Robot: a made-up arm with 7 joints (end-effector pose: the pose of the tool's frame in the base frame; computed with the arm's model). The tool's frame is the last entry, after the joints.
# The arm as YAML. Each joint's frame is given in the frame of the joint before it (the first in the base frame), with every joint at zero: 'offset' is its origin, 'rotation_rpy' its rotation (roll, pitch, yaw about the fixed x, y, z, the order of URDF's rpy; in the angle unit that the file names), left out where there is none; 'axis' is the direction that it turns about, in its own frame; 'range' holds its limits. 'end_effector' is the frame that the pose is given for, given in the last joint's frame.
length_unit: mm
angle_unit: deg
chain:
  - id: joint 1
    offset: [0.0, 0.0, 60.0]
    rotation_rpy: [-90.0, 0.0, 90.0]
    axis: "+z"
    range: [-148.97, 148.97]
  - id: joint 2
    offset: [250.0, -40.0, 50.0]
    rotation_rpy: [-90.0, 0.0, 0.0]
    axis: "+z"
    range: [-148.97, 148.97]
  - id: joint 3
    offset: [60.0, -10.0, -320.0]
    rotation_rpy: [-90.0, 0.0, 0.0]
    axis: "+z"
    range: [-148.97, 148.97]
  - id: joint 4
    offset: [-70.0, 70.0, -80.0]
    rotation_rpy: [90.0, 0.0, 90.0]
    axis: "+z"
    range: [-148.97, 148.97]
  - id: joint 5
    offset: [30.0, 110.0, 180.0]
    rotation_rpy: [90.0, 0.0, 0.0]
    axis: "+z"
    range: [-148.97, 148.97]
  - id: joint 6
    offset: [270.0, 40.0, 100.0]
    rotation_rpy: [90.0, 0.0, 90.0]
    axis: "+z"
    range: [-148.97, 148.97]
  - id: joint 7
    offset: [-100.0, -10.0, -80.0]
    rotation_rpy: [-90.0, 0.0, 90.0]
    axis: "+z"
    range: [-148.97, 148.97]
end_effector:
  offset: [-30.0, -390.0, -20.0]
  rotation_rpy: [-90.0, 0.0, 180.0]
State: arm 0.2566 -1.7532 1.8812 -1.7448 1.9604 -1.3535 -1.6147
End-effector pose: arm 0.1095 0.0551 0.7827 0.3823 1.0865 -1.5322
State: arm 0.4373 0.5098 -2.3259 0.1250 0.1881 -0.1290 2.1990
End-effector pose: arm -0.3677 0.5486 0.0185 -1.7130 0.0498 2.1782
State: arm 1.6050 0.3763 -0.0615 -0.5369 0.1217 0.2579 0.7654
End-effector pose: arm -0.4879 0.7573 -0.5593 -1.7531 -0.9771 1.0185
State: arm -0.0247 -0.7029 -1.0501 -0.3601 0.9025 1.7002 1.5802
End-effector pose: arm -0.4838 0.5803 0.6223 -0.5091 0.0527 2.4817
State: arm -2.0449 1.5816 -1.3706 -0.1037 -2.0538 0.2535 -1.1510
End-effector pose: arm 0.0086 -0.4753 -0.2535 2.8658 1.2289 -0.0149
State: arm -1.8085 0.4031 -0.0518 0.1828 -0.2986 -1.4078 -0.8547
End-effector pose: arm -0.1726 -0.7850 -0.0566 -1.9472 -2.4259 0.4185
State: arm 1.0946 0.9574 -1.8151 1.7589 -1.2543 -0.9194 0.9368
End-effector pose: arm 0.4101 0.5653 0.1500 0.9403 0.6702 1.7751
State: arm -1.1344 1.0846 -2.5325 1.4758 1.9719 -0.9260 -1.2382
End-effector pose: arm -0.3409 -0.1573 0.0692 2.3795 -0.8210 -0.3230
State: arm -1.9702 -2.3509 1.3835 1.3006 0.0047 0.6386 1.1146
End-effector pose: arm 0.0037 -0.5597 0.5496 -0.6646 0.1126 -2.5971
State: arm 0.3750 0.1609 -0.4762 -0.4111 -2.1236 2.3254 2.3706
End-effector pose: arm 0.1628 0.6535 0.2195 -1.9643 0.9063 -0.3964
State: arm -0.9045 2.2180 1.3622 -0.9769 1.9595 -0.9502 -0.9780
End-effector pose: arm -0.0440 -0.5144 0.9919 0.0368 -0.7259 1.8120
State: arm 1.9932 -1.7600 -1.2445 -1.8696 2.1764 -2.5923 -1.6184
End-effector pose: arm 0.0776 -0.1102 -0.1794 1.2359 0.6219 0.9730
